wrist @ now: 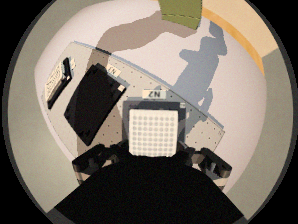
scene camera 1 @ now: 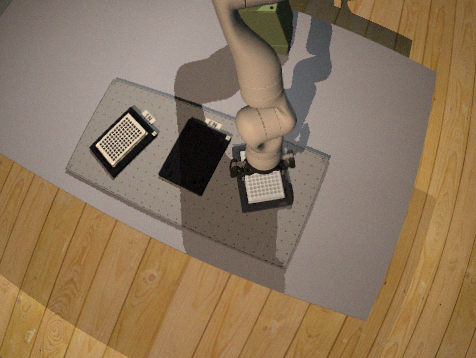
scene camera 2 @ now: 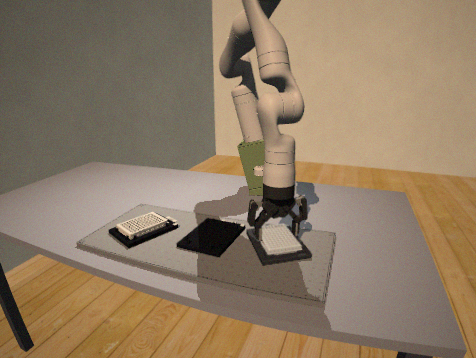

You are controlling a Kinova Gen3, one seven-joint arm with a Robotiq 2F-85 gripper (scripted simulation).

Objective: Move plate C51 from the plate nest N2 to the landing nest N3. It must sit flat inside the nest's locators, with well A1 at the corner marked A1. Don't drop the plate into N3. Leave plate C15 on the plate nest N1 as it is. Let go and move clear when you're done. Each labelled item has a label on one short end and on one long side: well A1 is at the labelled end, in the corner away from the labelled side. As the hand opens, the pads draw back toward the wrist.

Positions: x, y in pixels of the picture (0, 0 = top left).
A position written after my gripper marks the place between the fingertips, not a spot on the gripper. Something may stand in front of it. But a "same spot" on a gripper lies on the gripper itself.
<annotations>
my gripper: wrist; scene camera 1; scene camera 2 277, 237
plate: wrist 166, 122; scene camera 1; scene camera 2
same spot on my gripper: (scene camera 1: 242, 173) = (wrist: 113, 162)
same spot on plate: (scene camera 2: 277, 239) = (scene camera 1: 262, 178)
</annotations>
